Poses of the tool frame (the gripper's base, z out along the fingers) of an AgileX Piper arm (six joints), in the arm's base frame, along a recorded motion.
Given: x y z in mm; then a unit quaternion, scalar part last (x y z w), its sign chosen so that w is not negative.
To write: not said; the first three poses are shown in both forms.
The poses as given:
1: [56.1 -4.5 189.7 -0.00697 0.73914 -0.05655 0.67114]
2: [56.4 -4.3 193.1 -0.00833 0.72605 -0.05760 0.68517]
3: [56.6 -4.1 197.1 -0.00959 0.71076 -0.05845 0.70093]
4: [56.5 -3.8 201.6 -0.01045 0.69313 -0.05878 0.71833]
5: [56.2 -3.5 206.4 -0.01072 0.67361 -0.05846 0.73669]
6: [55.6 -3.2 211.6 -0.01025 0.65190 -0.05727 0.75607]
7: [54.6 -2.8 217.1 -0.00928 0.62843 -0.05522 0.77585]
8: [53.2 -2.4 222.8 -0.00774 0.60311 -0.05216 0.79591]
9: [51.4 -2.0 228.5 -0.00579 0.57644 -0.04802 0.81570]
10: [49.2 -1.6 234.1 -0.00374 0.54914 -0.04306 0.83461]
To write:
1: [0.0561 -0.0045 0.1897 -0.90 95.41 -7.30]
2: [0.0564 -0.0043 0.1931 -1.07 93.20 -7.39]
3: [0.0566 -0.0041 0.1971 -1.22 90.68 -7.46]
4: [0.0565 -0.0038 0.2016 -1.32 87.84 -7.45]
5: [0.0562 -0.0035 0.2064 -1.35 84.77 -7.36]
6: [0.0556 -0.0032 0.2116 -1.28 81.44 -7.15]
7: [0.0546 -0.0028 0.2171 -1.15 77.93 -6.85]
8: [0.0532 -0.0024 0.2228 -0.95 74.23 -6.42]
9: [0.0514 -0.0020 0.2285 -0.71 70.44 -5.87]
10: [0.0492 -0.0016 0.2341 -0.45 66.64 -5.23]
